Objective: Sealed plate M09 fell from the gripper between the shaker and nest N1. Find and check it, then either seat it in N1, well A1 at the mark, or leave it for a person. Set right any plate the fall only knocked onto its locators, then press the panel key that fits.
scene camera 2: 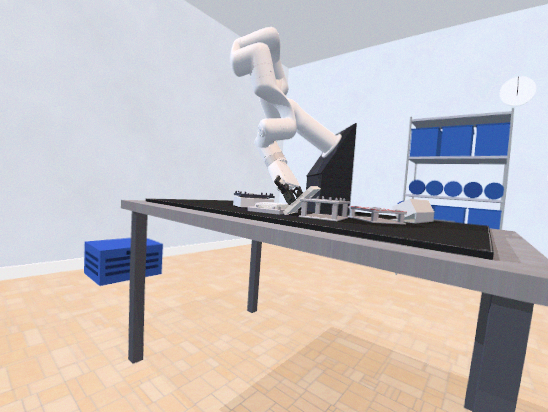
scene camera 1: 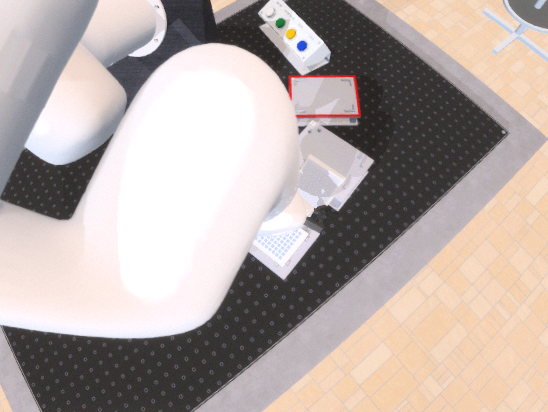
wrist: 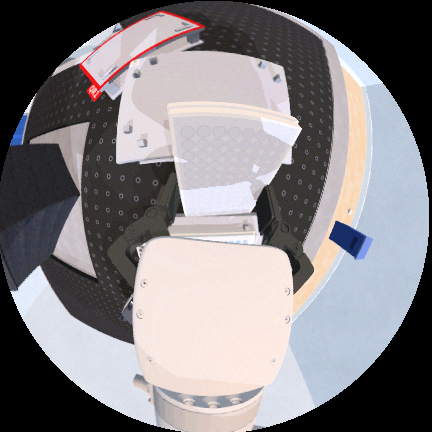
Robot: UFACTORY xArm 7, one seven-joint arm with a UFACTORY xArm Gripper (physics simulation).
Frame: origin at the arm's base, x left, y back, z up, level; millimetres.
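Seen in the pictures: gripper, fingertip midpoint: [scene camera 2: 298, 203] [scene camera 1: 306, 197] [wrist: 220, 187]; arm's base, link origin: [scene camera 2: 332, 146] [scene camera 1: 132, 19].
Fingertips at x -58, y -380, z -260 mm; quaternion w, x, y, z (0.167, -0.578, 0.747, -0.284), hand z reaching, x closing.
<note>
Pixels of each thing's top centre, then the offset from my fingertips to it. "*": a spot on its surface instead.
- raised platform, top centre: [wrist: 207, 85] [scene camera 1: 327, 156] [scene camera 2: 326, 196] dy +0, dx +90, dz +30 mm
- second plate, top centre: [scene camera 1: 271, 230] [scene camera 2: 273, 203] dy +31, dx -96, dz -6 mm
- red-edged platform, top centre: [scene camera 1: 324, 94] [scene camera 2: 376, 207] dy +82, dx +251, dz +6 mm
- key panel, top centre: [scene camera 1: 293, 19] [scene camera 2: 415, 199] dy +245, dx +402, dz +46 mm
- white box, surface spot: [scene camera 2: 242, 201] * dy +70, dx -235, dz -12 mm
A pale, clear-lidded plate [scene camera 1: 320, 177] [scene camera 2: 304, 200] [wrist: 220, 160] with round wells is tilted. Its upper end leans over the edge of a raised platform [scene camera 1: 340, 145] [scene camera 2: 324, 200] [wrist: 210, 75] with corner locators, and its lower end is down between the fingers. My gripper [scene camera 2: 294, 199] [wrist: 220, 187] is shut on this plate, one finger at each long side. The arm hides much of the gripper in scene camera 1. A second plate [scene camera 1: 280, 245] with blue wells lies on a grey base beside the gripper. No M09 label or well mark is readable.
A red-edged platform [scene camera 1: 325, 95] [wrist: 145, 40] tagged QR1 stands beyond the raised platform. The key panel [scene camera 1: 297, 40] [scene camera 2: 421, 210] has white, green, yellow and blue keys. A white box [scene camera 2: 242, 201] with a dark pegged top stands at the left. The black arm pedestal [scene camera 2: 332, 175] rises behind.
</note>
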